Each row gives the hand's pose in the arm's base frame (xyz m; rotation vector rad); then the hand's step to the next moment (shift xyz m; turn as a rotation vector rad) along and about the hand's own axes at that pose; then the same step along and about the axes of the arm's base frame.
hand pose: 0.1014 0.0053 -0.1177 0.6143 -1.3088 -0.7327
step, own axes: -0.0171 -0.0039 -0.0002 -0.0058 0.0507 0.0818
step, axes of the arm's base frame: -0.0020 0.0107 -0.0137 -0.0747 0.0370 0.0484
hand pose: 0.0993 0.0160 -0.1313 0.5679 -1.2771 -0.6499
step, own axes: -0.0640 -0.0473 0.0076 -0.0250 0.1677 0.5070
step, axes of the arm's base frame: -0.0237 0.0128 -0.0753 -0.4794 0.1198 0.2041
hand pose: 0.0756 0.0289 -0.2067 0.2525 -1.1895 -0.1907
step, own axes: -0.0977 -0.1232 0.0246 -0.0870 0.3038 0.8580
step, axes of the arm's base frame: -0.0600 -0.0929 -0.1145 -0.8271 0.2343 0.3115
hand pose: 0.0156 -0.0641 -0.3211 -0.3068 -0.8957 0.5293
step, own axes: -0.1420 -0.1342 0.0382 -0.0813 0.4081 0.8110
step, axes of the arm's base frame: -0.0619 -0.1890 -0.0082 -0.8185 0.3224 0.2387
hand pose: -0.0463 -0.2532 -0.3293 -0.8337 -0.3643 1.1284
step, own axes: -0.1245 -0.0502 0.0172 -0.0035 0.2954 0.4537
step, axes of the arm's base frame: -0.0299 -0.1140 0.0665 -0.4839 0.2300 0.0776
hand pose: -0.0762 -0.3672 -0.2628 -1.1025 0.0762 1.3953
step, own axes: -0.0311 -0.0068 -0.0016 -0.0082 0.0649 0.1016
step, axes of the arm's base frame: -0.0016 -0.0225 0.0225 -0.1093 0.0463 0.0228
